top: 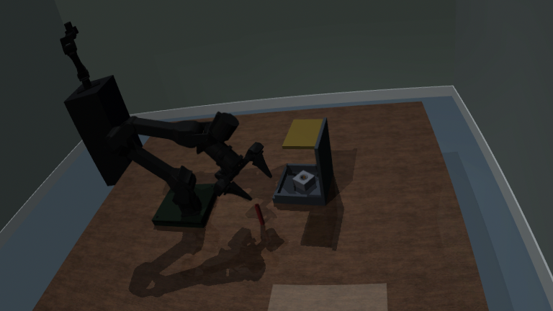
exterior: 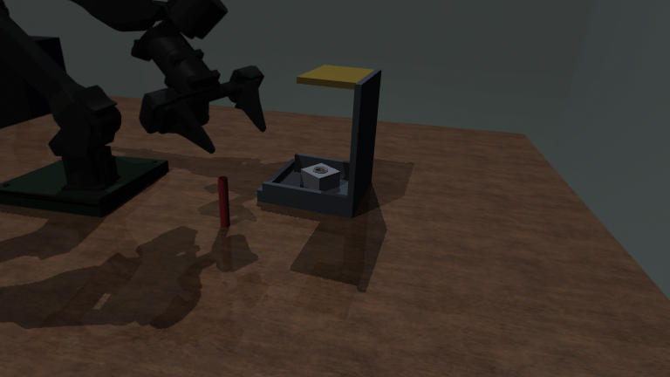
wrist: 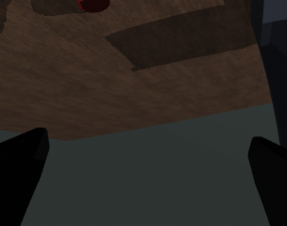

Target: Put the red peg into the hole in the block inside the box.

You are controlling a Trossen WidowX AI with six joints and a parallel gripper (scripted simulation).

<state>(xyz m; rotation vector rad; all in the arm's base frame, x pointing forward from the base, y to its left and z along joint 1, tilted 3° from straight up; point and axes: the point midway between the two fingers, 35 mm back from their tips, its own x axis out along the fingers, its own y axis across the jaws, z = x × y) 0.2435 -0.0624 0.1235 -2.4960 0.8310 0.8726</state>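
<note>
Now: the red peg 100 mm below my gripper tip and 30 mm behind it. Also, from my gripper tip: yellow roof 140 mm ahead, 120 mm to the left, 80 mm above; back wall 190 mm ahead, 110 mm to the left, 20 mm below.
</note>
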